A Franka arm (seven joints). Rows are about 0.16 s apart.
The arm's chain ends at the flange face. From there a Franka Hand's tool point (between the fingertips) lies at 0.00 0.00 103.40 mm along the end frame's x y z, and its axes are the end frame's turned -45 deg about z.
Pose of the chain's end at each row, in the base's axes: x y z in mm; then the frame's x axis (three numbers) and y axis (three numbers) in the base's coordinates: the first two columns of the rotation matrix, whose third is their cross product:
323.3 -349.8 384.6 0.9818 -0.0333 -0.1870 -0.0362 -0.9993 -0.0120
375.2 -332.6 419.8 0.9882 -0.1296 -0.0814 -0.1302 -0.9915 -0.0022
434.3 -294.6 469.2 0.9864 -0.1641 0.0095 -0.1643 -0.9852 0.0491
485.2 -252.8 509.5 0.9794 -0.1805 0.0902 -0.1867 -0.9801 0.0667
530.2 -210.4 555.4 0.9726 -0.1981 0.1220 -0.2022 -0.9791 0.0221
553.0 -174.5 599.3 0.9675 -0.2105 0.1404 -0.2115 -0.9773 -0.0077
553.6 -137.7 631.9 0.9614 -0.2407 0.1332 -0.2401 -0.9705 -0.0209
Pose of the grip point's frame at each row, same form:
304.0 -347.9 283.0 0.7198 0.6831 -0.1237 0.6686 -0.7302 -0.1407
366.9 -331.3 316.7 0.7908 0.6095 -0.0560 0.6067 -0.7927 -0.0591
434.4 -299.8 365.9 0.8137 0.5806 -0.0280 0.5813 -0.8127 0.0414
493.1 -261.3 406.8 0.8246 0.5654 0.0166 0.5605 -0.8207 0.1109
542.1 -215.2 452.8 0.8307 0.5523 0.0706 0.5448 -0.8324 0.1019
567.4 -176.8 496.9 0.8337 0.5422 0.1047 0.5346 -0.8399 0.0938
567.5 -138.9 529.4 0.8496 0.5160 0.1090 0.5100 -0.8564 0.0794

